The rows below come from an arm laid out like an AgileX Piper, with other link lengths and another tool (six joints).
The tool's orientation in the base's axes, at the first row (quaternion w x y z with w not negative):
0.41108, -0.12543, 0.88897, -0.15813
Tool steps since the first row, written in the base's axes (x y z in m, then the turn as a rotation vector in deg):
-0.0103, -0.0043, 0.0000, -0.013, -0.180, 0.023
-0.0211, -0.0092, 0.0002, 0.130, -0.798, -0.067
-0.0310, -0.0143, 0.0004, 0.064, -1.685, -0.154
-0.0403, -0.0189, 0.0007, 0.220, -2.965, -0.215
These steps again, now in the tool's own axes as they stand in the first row. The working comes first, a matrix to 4 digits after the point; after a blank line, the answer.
The tool's axes in the first row as the columns of a matrix, in the base's axes (used below as rounded here):
-0.6306, -0.0930, 0.7706
-0.3530, 0.9185, -0.1780
-0.6912, -0.3843, -0.6120

0.0080, -0.0030, -0.0072, 0.056, -0.173, 0.008
0.0164, -0.0066, -0.0147, 0.246, -0.719, 0.283
0.0243, -0.0104, -0.0216, 0.661, -1.494, 0.443
0.0316, -0.0139, -0.0281, 1.057, -2.661, 0.829

